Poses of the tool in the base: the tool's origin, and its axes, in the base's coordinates. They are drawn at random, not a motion.
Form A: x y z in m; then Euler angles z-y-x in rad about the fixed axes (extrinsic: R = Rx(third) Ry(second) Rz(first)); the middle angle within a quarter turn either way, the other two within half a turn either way.
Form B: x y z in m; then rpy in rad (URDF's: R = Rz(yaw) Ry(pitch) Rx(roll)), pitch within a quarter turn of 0, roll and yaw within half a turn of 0. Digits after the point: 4 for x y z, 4 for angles.
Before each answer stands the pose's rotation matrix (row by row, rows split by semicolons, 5 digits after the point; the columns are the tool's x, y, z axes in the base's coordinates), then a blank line. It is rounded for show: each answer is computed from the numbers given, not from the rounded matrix.
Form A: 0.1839, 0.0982, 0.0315, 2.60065, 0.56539, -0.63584
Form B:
-0.72382 -0.43481 0.53575; 0.68704 -0.52587 0.50144; 0.06370 0.73103 0.67937

0.1839, 0.0982, 0.0315, 0.8220, -0.0637, 2.3823
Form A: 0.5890, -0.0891, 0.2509, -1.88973, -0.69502, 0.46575
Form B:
-0.24082 0.72931 -0.64040; -0.75825 -0.55325 -0.34492; -0.60586 0.40252 0.68623

0.5890, -0.0891, 0.2509, 0.5305, 0.6508, -1.8783
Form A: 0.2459, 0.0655, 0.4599, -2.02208, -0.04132, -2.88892
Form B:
-0.43575 0.89912 -0.04131; 0.86681 0.43157 0.24978; 0.24241 0.07303 -0.96742

0.2459, 0.0655, 0.4599, 3.0662, -0.2448, 2.0366
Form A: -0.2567, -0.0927, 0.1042, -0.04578, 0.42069, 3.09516
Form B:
0.91185 0.04177 0.40839; 0.06465 -0.99701 -0.04237; 0.40540 0.06504 -0.91182

-0.2567, -0.0927, 0.1042, 3.0704, -0.4174, 0.0708
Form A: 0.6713, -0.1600, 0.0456, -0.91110, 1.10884, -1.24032
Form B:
0.27316 0.35218 0.89518; -0.77536 -0.47020 0.42158; 0.56939 -0.80924 0.14463

0.6713, -0.1600, 0.0456, -1.3939, -0.6058, -1.2321
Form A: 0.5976, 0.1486, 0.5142, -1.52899, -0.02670, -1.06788
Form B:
0.04178 0.99877 -0.02670; -0.48058 0.04351 0.87587; 0.87595 -0.02376 0.48181

0.5976, 0.1486, 0.5142, -0.0493, -1.0674, -1.4841
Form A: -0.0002, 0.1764, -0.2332, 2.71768, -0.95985, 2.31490
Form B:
-0.52287 -0.23596 -0.81911; 0.27067 0.86523 -0.42203; 0.80830 -0.44237 -0.38854

-0.0002, 0.1764, -0.2332, -2.2915, -0.9413, 2.6639
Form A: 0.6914, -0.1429, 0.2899, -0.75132, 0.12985, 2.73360
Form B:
0.72464 0.67686 0.12949; 0.66412 -0.63574 -0.39343; -0.18398 0.37109 -0.91019

0.6914, -0.1429, 0.2899, 2.7545, 0.1850, 0.7418
